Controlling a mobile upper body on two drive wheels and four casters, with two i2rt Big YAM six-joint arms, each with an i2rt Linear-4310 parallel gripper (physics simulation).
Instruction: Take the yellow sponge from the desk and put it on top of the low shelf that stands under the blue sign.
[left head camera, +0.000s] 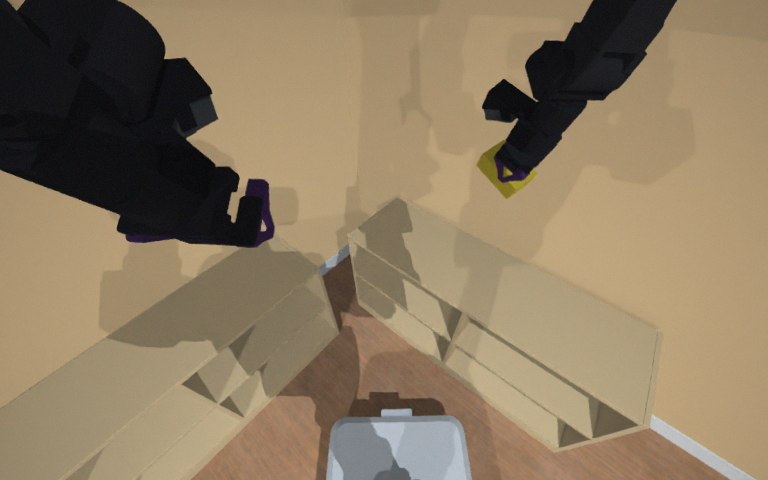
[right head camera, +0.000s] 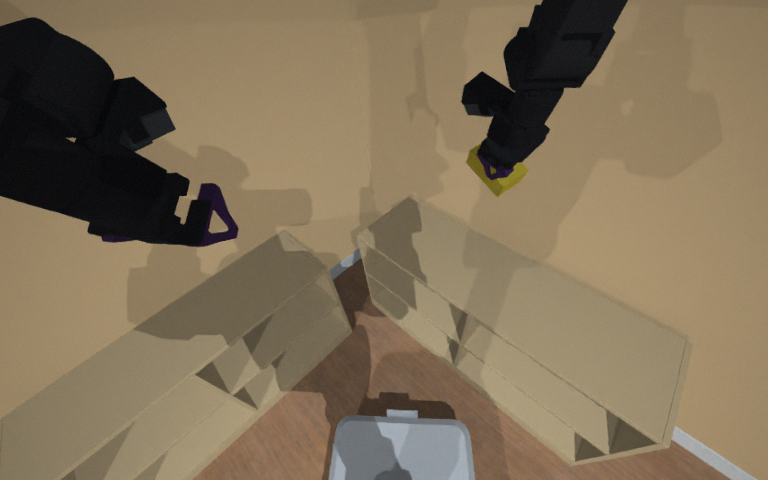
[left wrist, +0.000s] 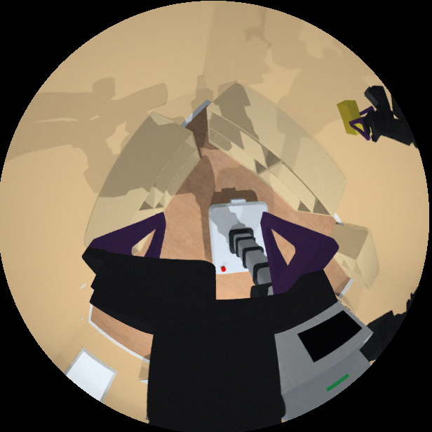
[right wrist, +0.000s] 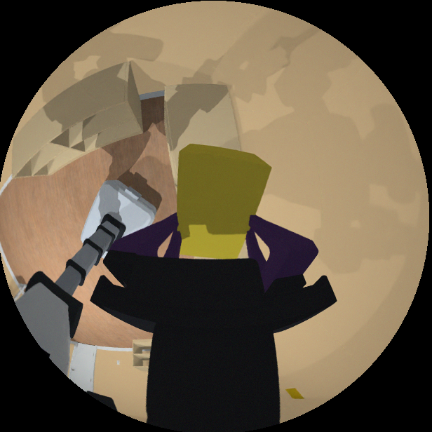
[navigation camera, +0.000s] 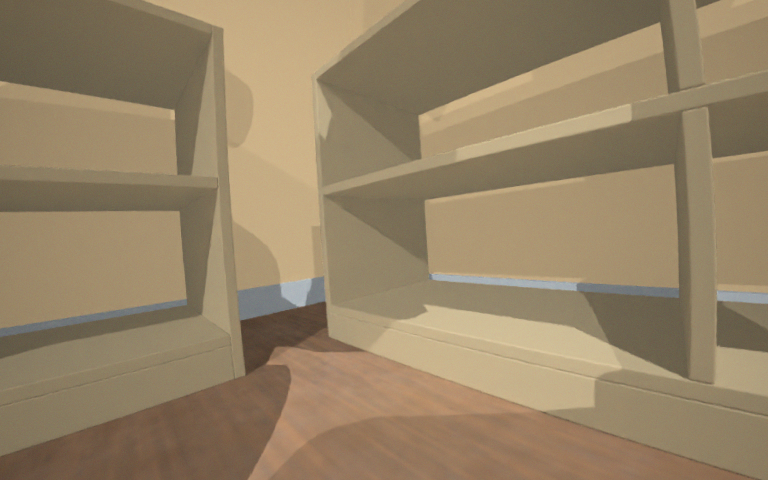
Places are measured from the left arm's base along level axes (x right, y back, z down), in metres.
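Pixels of known places: left gripper, fingertip midpoint: (left head camera: 235, 231) (right head camera: 205, 231); right gripper, fingertip midpoint: (left head camera: 509, 171) (right head camera: 499, 168).
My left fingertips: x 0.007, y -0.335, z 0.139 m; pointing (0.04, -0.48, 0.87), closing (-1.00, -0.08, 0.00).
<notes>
Behind a point stands the place of what it marks.
The yellow sponge (left head camera: 506, 189) {x 0.442, y -0.554, z 0.243 m} (right head camera: 498, 187) {x 0.445, y -0.547, z 0.239 m} (left wrist: 345, 111) (right wrist: 220, 190) is held between the purple fingers of my right gripper (left head camera: 512, 169) {x 0.453, y -0.587, z 0.220 m} (right head camera: 496, 169) {x 0.453, y -0.587, z 0.220 m} (right wrist: 213, 216), which is shut on it. In the head views it appears beyond the back edge of the right-hand low shelf (left head camera: 538, 300) {x 0.764, y -0.621, z 0.800 m} (right head camera: 555, 305) {x 0.779, y -0.615, z 0.800 m} (right wrist: 202, 122) (navigation camera: 699, 243) {x 0.475, y -0.587, z 1.203 m}. My left gripper (left head camera: 198, 238) (right head camera: 164, 237) (left wrist: 212, 217) is open and empty, near the left-hand low shelf (left head camera: 141, 367) {x -0.627, y -0.382, z 0.800 m} (right head camera: 141, 362) {x -0.697, y -0.358, z 0.800 m} (left wrist: 125, 170) (navigation camera: 223, 226) {x -0.091, y -0.784, z 1.148 m}. The blue sign does not show, so I cannot tell which shelf stands under it. The desk does not show.
The two shelves flank a narrow corner gap with wood floor (left head camera: 339, 288) {x -0.113, y -1.104, z 1.410 m} (navigation camera: 288, 333). My light grey base (left head camera: 424, 447) {x 0.324, y -0.212, z 1.150 m} (right head camera: 430, 447) {x 0.334, y -0.222, z 1.150 m} is between their fronts. Another shelf (left wrist: 345, 240) stands at the right in the left wrist view. A yellow patch (right wrist: 294, 393) shows low in the right wrist view.
</notes>
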